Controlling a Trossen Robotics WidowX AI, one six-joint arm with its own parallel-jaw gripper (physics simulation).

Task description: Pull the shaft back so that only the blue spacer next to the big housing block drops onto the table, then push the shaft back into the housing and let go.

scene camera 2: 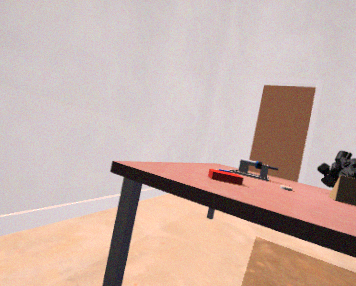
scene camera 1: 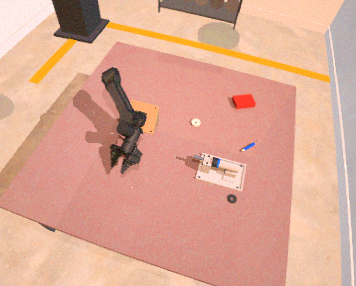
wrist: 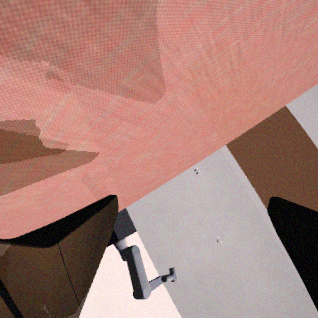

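Seen in the pictures: gripper, fingertip midpoint: [scene camera 1: 116, 170] [wrist: 193, 203]; arm's base at its link origin: [scene camera 1: 140, 117].
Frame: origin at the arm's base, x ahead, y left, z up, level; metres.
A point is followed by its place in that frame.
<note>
The pale fixture plate [scene camera 1: 210, 181] carries the big housing block [scene camera 1: 229, 167] [scene camera 2: 245, 166]. The blue spacer [scene camera 1: 216, 162] {x 0.442, y -0.172, z 0.042 m} [scene camera 2: 258, 165] {x 0.441, y -0.139, z 0.020 m} sits on the shaft line beside the block, between it and a smaller upright support [scene camera 1: 207, 160] [scene camera 2: 264, 172]. A dark band shows beside the blue; the parts are too small to separate clearly. The grey shaft [scene camera 1: 198, 158] {x 0.357, y -0.167, z 0.026 m} [scene camera 2: 273, 168] {x 0.356, y -0.155, z 0.021 m} sticks out beyond the support, away from the block. My gripper [scene camera 1: 119, 168] {x 0.010, y -0.335, z 0.011 m} [wrist: 193, 203] {x 0.010, y -0.335, z 0.011 m} is open and empty above the table, well left of the fixture in the first scene view. The fixture does not show in the wrist view.
A black ring [scene camera 1: 228, 199] {x 0.542, y -0.293, z -0.053 m} lies near the plate. A blue pen-like tool [scene camera 1: 249, 146] {x 0.603, y 0.032, z -0.045 m}, a red block [scene camera 1: 244, 101] {x 0.534, y 0.335, z -0.027 m} [scene camera 2: 226, 177] {x 0.518, y 0.387, z -0.039 m} and a small white disc [scene camera 1: 195, 122] {x 0.287, y 0.107, z -0.056 m} [scene camera 2: 286, 188] {x 0.291, y 0.126, z -0.049 m} lie on the table [scene camera 1: 165, 220] {x 0.288, y -0.471, z -0.057 m}. The arm stands by an orange-brown base plate [scene camera 1: 151, 117] {x 0.060, y 0.011, z 0.011 m}.
</note>
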